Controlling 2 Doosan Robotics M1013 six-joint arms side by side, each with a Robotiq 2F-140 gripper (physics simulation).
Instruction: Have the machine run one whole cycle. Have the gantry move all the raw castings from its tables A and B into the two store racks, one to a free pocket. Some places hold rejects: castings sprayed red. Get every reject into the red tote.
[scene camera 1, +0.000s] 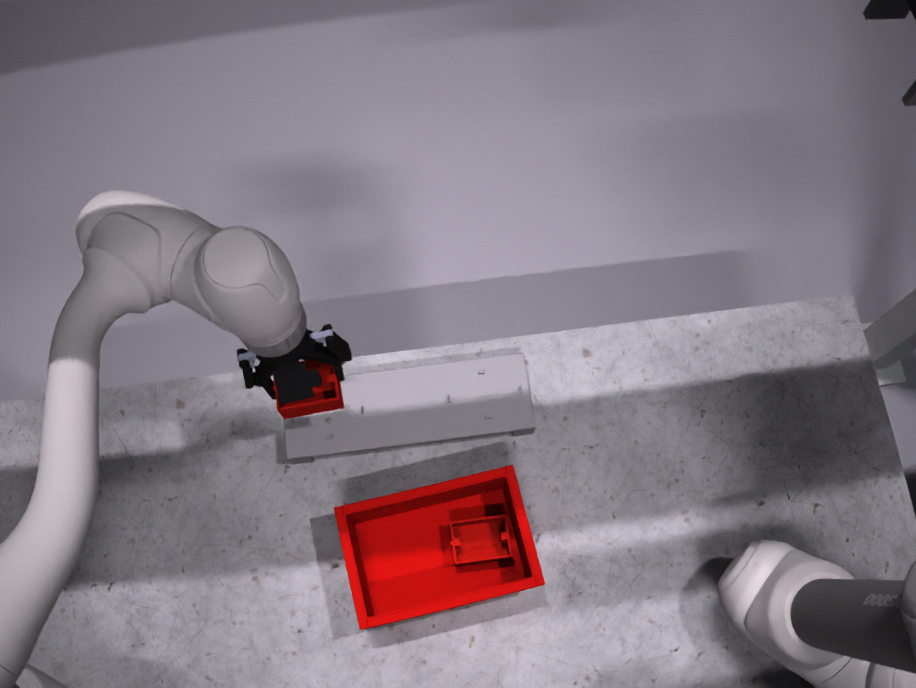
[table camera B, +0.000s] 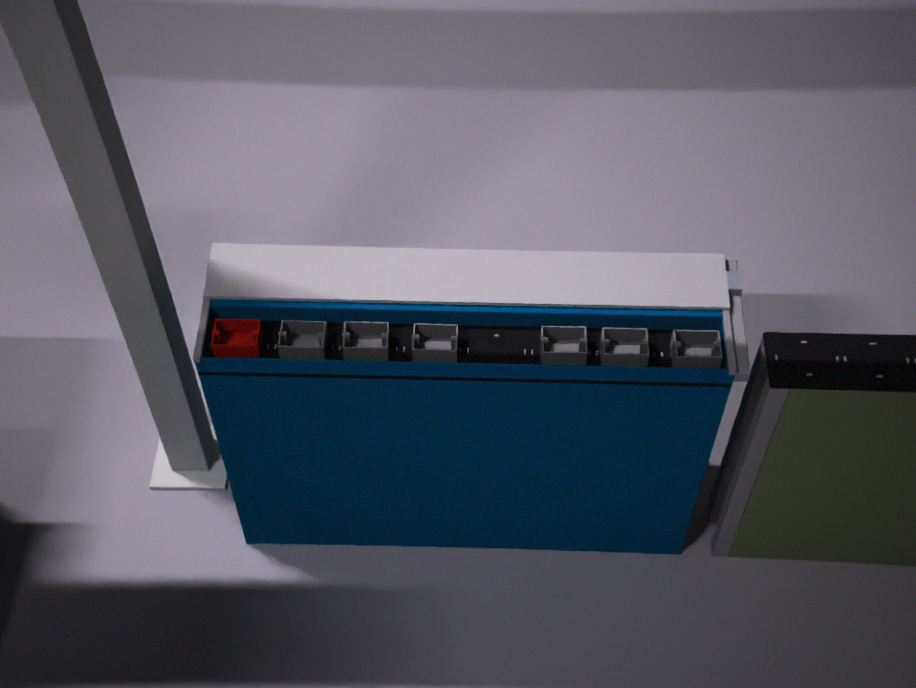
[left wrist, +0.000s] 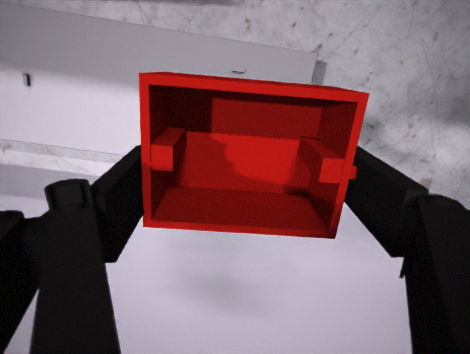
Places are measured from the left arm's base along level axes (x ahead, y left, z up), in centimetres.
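Where they show: left gripper, fingertip midpoint: (left wrist: 245, 167).
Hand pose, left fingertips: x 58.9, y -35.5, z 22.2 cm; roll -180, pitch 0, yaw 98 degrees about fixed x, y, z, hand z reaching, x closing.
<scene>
Things, the pixels of their top centre, and the offset from my left fingertips. Level surfaces: height alone.
- red reject casting at its top centre: (left wrist: 251, 165) (scene camera 1: 304, 382) dy +0.0, dx -1.0, dz +2.7 cm
- red tote at its top centre: (scene camera 1: 437, 546) dy -16.7, dx -27.0, dz -10.2 cm
- pale plate at its top centre: (left wrist: 100, 91) (scene camera 1: 406, 403) dy -14.6, dx -1.0, dz -16.4 cm
- speckled table at its surface level: dz -22.3 cm
My left gripper (scene camera 1: 307, 385) (left wrist: 245, 167) is shut on a red reject casting (scene camera 1: 309, 405) (left wrist: 250, 212), hollow side towards the wrist camera, above the left end of the pale plate in scene camera 1. Another red reject (scene camera 1: 481, 542) lies inside the red tote (scene camera 1: 451, 602), at its right side. In table camera B, a red reject (table camera B: 236, 348) sits at the left end of the blue-fronted table (table camera B: 466, 459). Several grey castings, among them one at its right end (table camera B: 696, 359), stand in the same row, with a gap right of the middle. My right gripper does not show.
The pale plate (scene camera 1: 414, 425) with small pins lies behind the tote on the speckled table (scene camera 1: 629, 577). The right arm (scene camera 1: 762, 592) is at the lower right. A grey post (table camera B: 118, 222) stands left of the blue-fronted table. A green-fronted unit (table camera B: 836, 473) stands to its right.
</scene>
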